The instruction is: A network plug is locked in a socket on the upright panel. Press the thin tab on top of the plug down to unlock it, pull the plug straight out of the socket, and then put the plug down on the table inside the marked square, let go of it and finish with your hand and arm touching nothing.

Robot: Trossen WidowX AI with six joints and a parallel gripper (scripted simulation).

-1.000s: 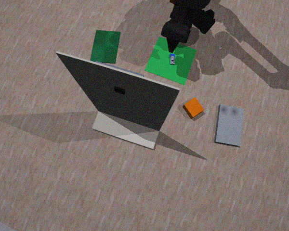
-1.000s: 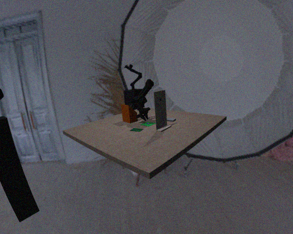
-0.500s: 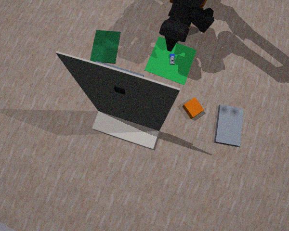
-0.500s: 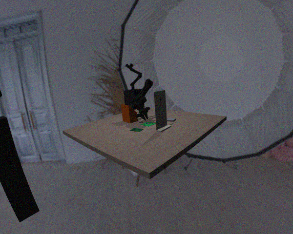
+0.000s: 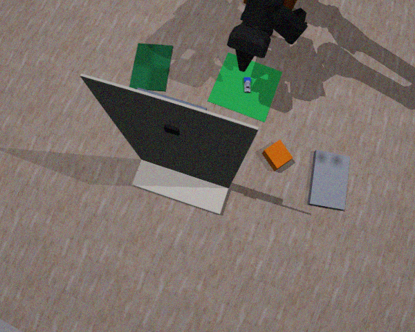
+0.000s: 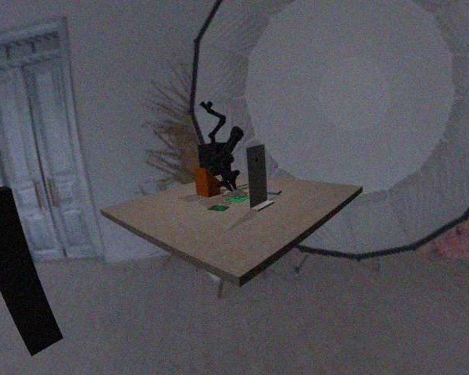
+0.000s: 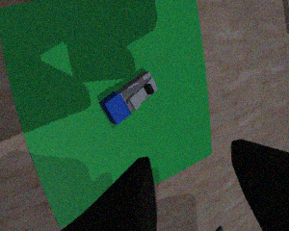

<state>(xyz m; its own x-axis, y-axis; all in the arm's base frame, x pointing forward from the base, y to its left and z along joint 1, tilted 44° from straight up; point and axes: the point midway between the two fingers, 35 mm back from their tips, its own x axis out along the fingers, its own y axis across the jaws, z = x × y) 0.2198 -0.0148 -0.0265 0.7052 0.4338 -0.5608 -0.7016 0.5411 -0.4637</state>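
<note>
Right now my gripper tip is 5 cm above the network plug, 2 cm to the right of it and 1 cm short of it. From my gripper tip the other things lie so: bright green marked square (6 cm below, 1 cm to the left, 1 cm ahead); then orange block (14 cm ahead, 10 cm to the left, 4 cm below); then dark green patch (18 cm to the right, 6 cm below, 1 cm ahead).
</note>
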